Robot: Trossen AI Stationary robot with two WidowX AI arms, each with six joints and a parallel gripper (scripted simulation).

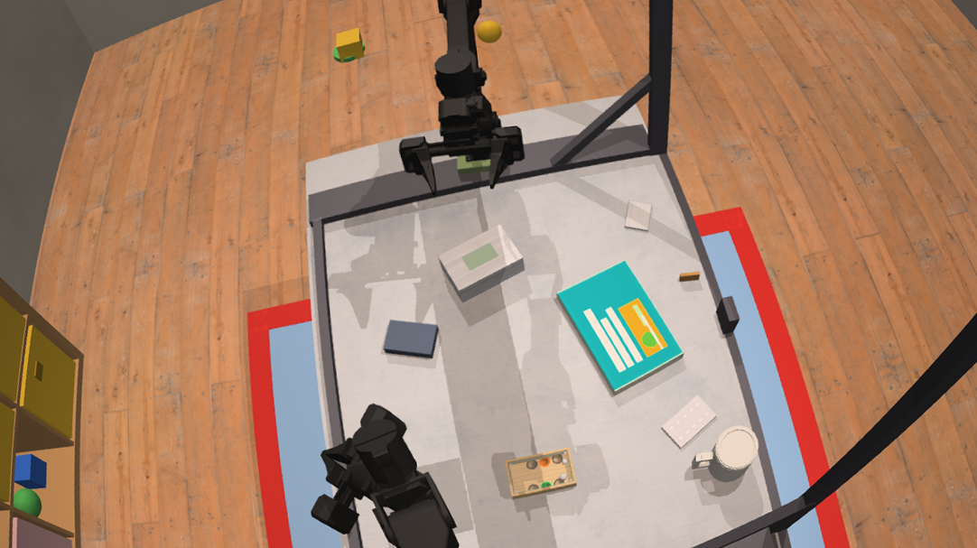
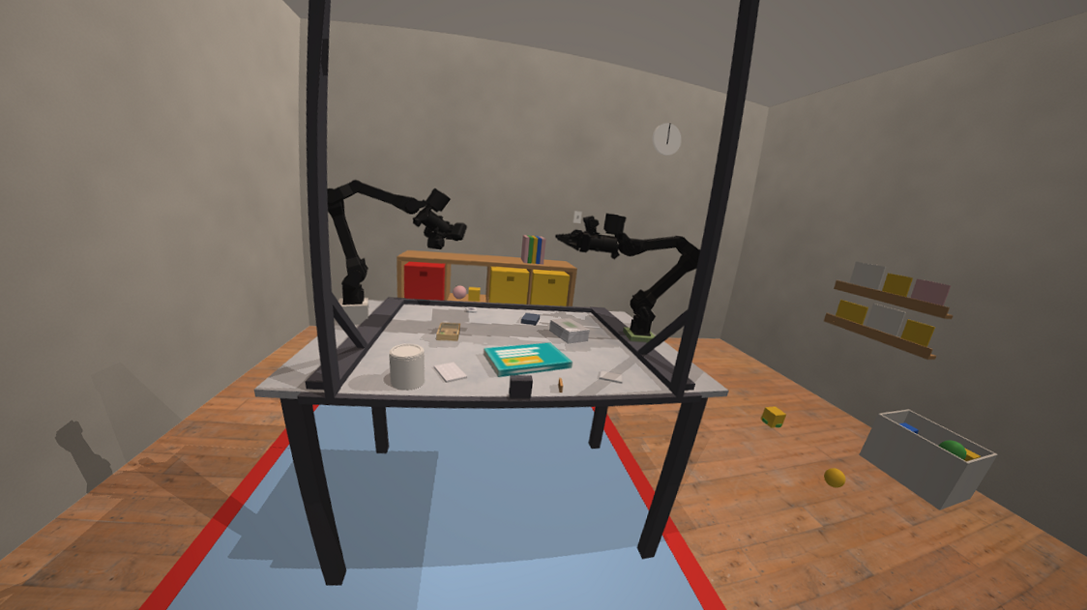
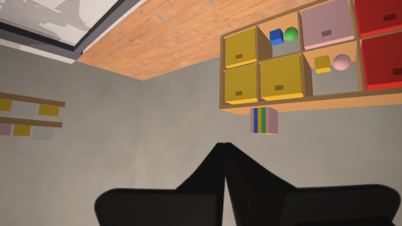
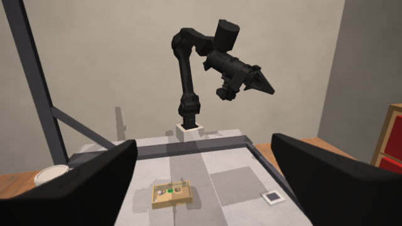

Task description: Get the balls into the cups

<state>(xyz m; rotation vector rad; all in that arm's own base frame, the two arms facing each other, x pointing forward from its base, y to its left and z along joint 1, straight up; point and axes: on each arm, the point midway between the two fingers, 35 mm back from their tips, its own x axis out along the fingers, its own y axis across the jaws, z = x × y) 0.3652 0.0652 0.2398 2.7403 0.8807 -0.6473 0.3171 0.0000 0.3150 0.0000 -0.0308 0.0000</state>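
Now: left hand 260 mm past the covered wooden puzzle, 50 mm to the left of it and 300 mm above it. Also, from my left hand: dark blue pad: 50 mm behind, 340 mm to the right, 300 mm below; then small framed tile: 20 mm ahead, 90 mm to the right, 300 mm below.
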